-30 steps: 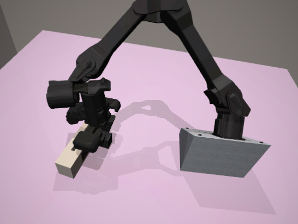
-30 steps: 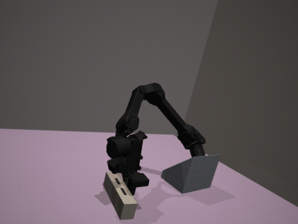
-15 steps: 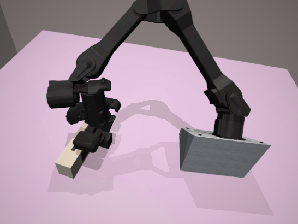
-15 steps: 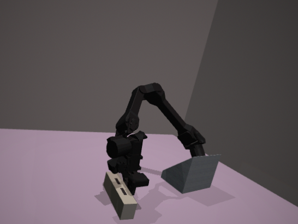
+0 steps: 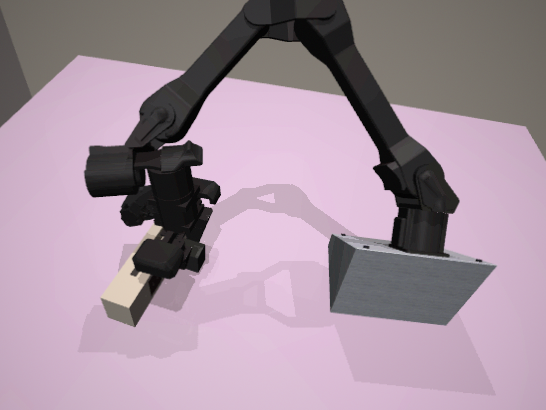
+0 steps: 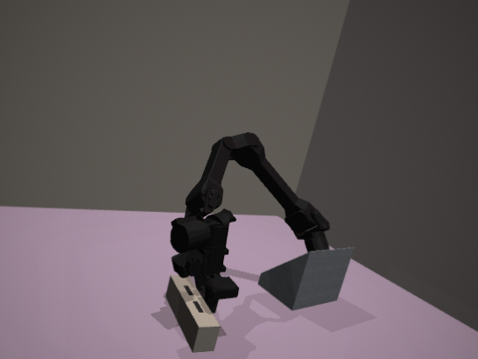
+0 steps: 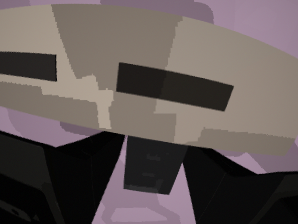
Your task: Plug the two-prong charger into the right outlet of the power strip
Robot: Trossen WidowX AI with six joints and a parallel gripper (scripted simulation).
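Now: gripper tip 1 cm below the black two-prong charger and 1 cm short of it.
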